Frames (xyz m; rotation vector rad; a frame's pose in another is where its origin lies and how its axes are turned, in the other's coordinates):
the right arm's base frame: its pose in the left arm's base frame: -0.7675 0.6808 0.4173 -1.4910 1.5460 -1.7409
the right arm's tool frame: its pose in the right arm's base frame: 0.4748 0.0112 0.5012 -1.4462 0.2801 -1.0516
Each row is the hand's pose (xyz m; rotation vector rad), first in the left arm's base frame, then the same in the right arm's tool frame.
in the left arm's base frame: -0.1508 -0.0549 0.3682 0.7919 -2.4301 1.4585
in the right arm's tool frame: 0.0565 -0.4110 0.0171 0.4122 -0.3500 1.3961
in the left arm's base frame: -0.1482 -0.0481 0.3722 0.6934 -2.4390 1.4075
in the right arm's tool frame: 0.0579 -0.4101 0.0090 0.3275 -0.3460 1.4264
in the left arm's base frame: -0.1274 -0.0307 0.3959 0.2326 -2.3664 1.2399
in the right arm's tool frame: 0.0784 -0.4127 -0.0206 -0.0562 -0.2387 1.5637
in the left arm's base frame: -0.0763 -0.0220 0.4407 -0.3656 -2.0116 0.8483
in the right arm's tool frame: 0.1320 -0.4314 -0.0588 -0.7735 0.0171 1.5742
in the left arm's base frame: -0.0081 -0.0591 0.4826 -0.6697 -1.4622 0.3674
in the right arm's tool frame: 0.2096 -0.4734 -0.0612 -1.4810 0.3148 1.2285
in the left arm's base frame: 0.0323 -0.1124 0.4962 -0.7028 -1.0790 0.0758
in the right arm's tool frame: 0.2596 -0.5090 -0.0314 -1.8227 0.4926 0.8404
